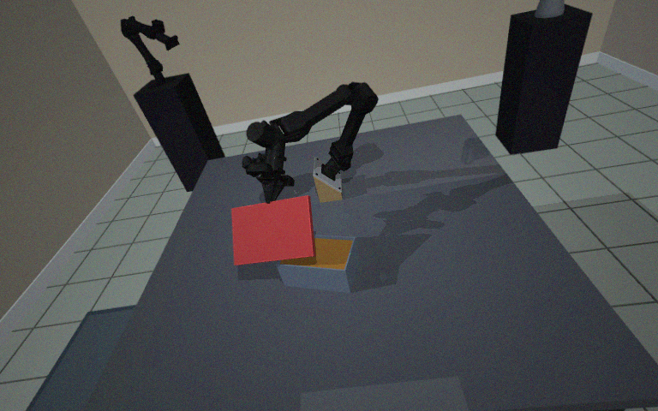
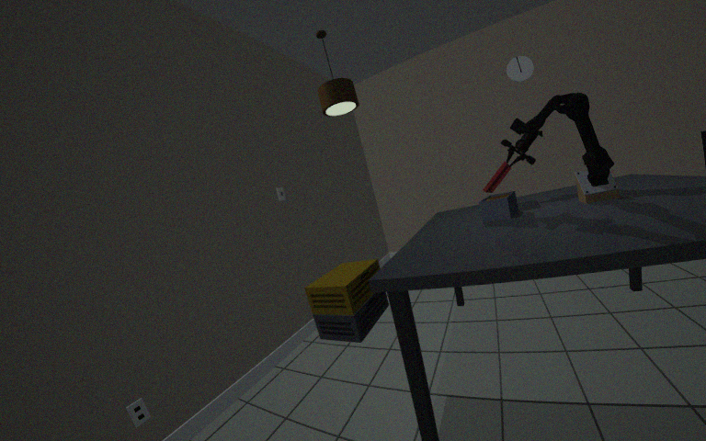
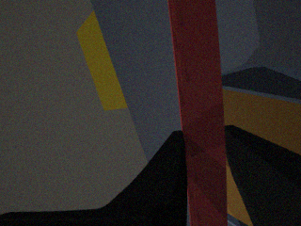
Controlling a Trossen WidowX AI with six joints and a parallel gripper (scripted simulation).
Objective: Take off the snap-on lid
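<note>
Now: the red lid 60 mm ahead of my gripper tip and 50 mm below it. From my gripper tip the other things lie so: storage box 180 mm below, 120 mm to the left, 80 mm ahead.
</note>
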